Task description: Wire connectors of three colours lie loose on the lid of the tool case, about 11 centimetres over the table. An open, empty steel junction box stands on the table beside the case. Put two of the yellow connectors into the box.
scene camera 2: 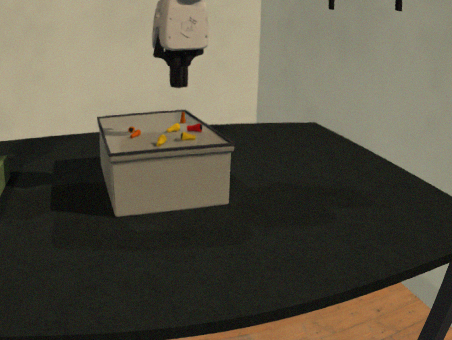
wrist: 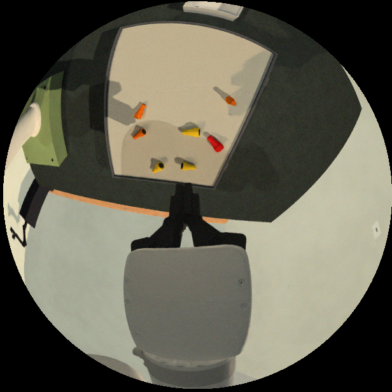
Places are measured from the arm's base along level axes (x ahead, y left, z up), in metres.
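Pixels of known places: gripper, fingertip midpoint: [scene camera 2: 178,87].
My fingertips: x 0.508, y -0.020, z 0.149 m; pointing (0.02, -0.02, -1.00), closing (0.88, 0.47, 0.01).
Observation:
For each thing: its top centre in the pictures, then the offset to it from my fingertips. Level surfaces: height alone.
- tool case, middle of its top: [scene camera 2: 156,126] 0.034 m back, 0.059 m left, 0.089 m down
- red connector, middle of its top: [scene camera 2: 194,123] 0.037 m ahead, 0.027 m left, 0.077 m down
- black table, its level: 0.205 m down
The tool case [scene camera 2: 170,185] [wrist: 175,60] has a pale lid with a dark rim. Three yellow connectors lie on it: one [scene camera 2: 173,128] [wrist: 191,132] near the red one, one [scene camera 2: 188,136] [wrist: 188,166] and one [scene camera 2: 161,140] [wrist: 158,167] nearer the front rim. My gripper [scene camera 2: 179,86] [wrist: 185,191] is shut and empty, with its fingertips together, raised clear above the lid. A pale grey box [wrist: 212,9], cut off at the top of the wrist view, looks like the junction box; its inside is barely visible. The junction box does not show in the scene view.
A red connector [scene camera 2: 195,128] [wrist: 215,144] lies at the right of the lid. An orange one [scene camera 2: 183,117] [wrist: 230,101] stands upright; two more orange ones [scene camera 2: 135,134] [wrist: 140,111] lie at the left. A green block [scene camera 2: 2,172] [wrist: 47,130] is left of the case on the black table [scene camera 2: 300,225].

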